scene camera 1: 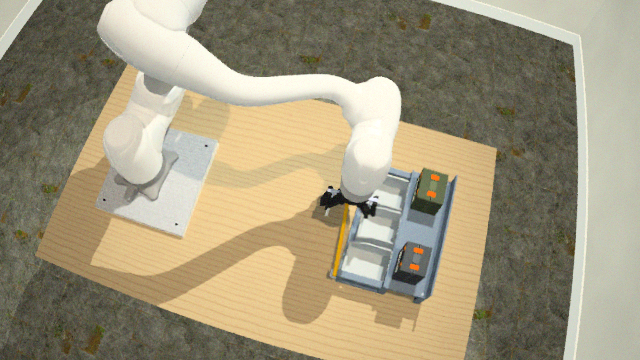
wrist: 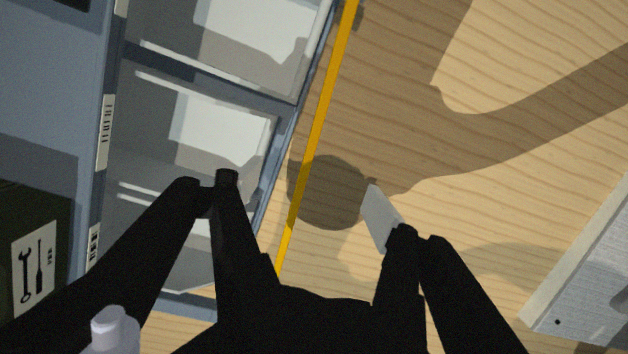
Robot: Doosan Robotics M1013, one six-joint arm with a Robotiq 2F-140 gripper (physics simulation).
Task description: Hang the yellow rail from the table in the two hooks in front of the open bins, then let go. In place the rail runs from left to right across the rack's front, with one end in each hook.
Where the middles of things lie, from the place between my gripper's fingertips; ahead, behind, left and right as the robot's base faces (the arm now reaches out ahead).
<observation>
Now: hand 230 mm short of the dark grey case (scene camera 1: 413,259), 90 mm to the left of it and 70 mm below it.
</observation>
